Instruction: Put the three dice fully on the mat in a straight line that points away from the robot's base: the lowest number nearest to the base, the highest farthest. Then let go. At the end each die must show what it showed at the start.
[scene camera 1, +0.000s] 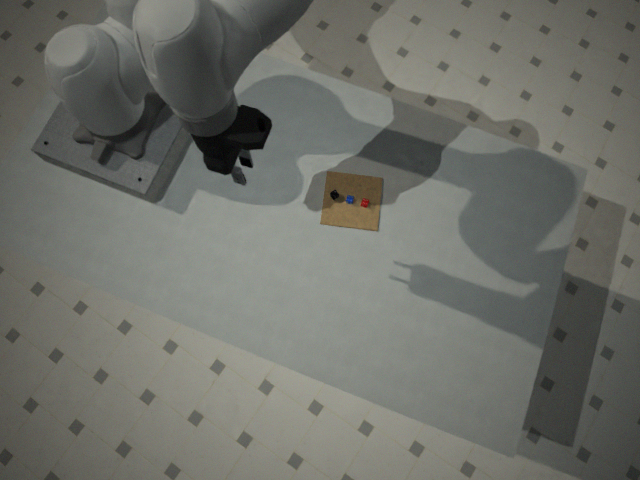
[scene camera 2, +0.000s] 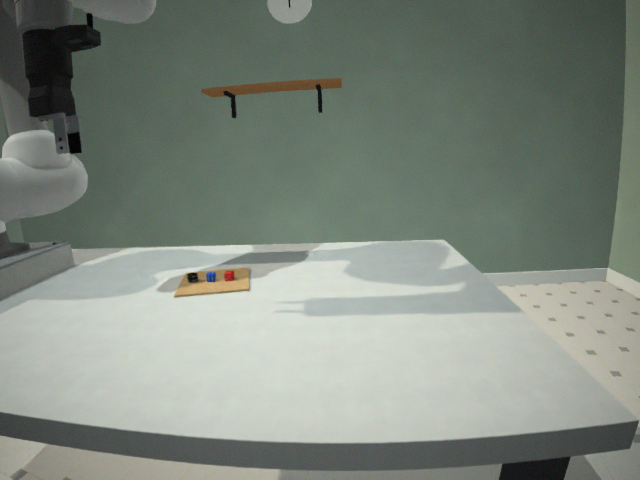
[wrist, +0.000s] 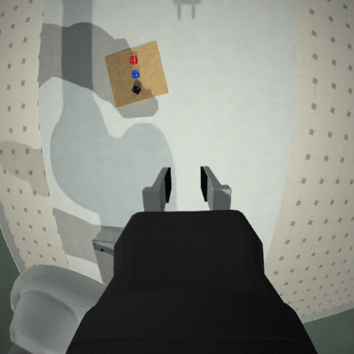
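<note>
A black die, a blue die and a red die stand apart in a nearly straight row on the brown mat. Black is nearest the robot's base, blue in the middle, red farthest. The black die is turned relative to the others. The pips are too small to read surely. My gripper is open and empty, high above the table on the base side of the mat.
The robot's base plate stands on the pale table. A wooden shelf hangs on the green wall behind. Arm shadows lie across the table and part of the mat.
</note>
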